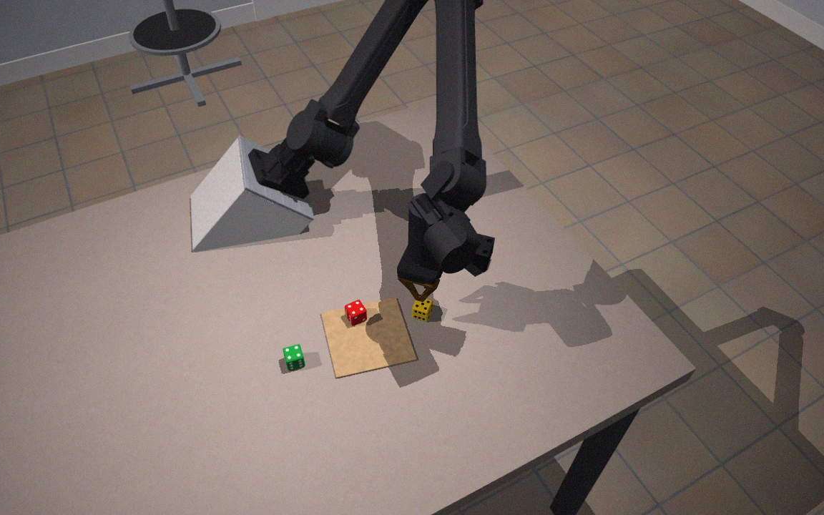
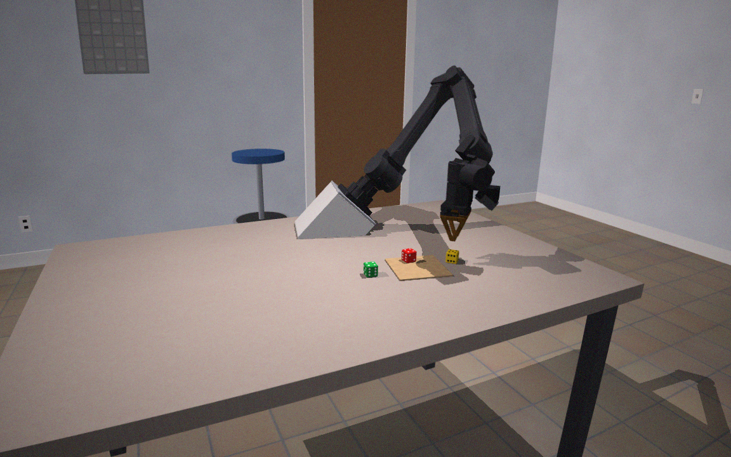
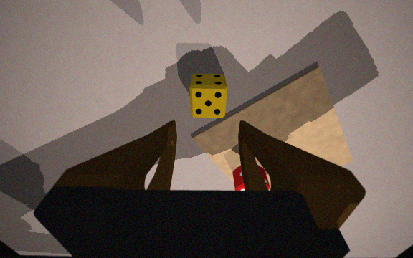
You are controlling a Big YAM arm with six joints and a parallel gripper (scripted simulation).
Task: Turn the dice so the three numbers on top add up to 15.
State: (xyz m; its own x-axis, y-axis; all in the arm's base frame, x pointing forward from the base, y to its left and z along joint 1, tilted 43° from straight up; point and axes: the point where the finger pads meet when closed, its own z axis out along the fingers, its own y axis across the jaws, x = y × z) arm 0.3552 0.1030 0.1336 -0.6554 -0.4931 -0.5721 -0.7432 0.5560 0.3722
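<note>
Right now the yellow die is 60 mm below my hand. Round my hand: tan mat: 10 mm ahead, 110 mm to the right, 70 mm below; then green die: 20 mm ahead, 240 mm to the right, 60 mm below; then red die: 30 mm behind, 120 mm to the right, 60 mm below.
</note>
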